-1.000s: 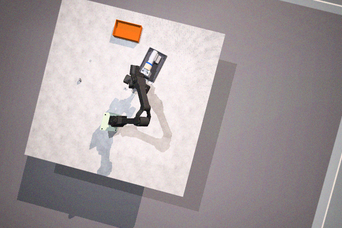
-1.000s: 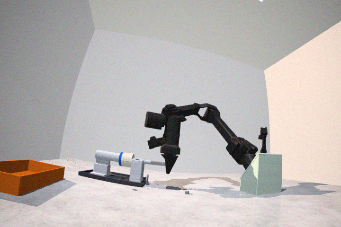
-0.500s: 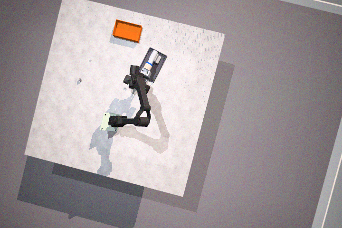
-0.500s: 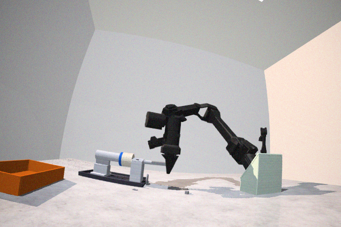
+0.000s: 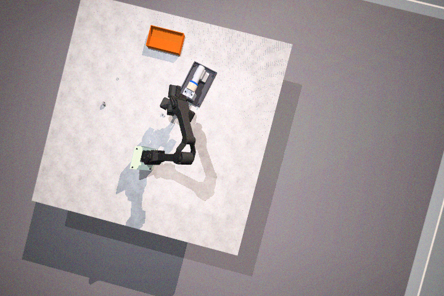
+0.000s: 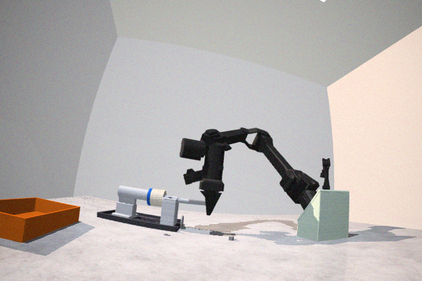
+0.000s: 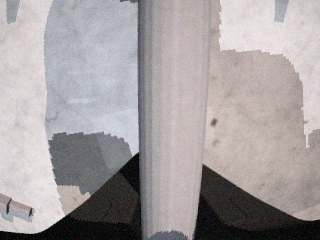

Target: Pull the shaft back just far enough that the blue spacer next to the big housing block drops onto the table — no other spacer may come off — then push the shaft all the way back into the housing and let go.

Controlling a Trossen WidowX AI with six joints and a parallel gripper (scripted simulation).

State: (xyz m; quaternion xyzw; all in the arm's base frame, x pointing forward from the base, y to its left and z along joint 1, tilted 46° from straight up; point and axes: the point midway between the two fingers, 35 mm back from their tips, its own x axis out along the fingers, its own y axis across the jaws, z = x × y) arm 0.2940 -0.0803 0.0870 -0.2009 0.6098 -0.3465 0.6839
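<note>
Right now my gripper tip is 8 cm short of the shaft, 3 cm below it and 2 cm to the left of it. The rest, counted from my gripper tip: blue spacer (17 cm ahead, 4 cm to the right, 3 cm above); orange bin (39 cm ahead, 20 cm to the left, 4 cm below); dark bit (11 cm to the left, 4 cm below, 4 cm behind).
</note>
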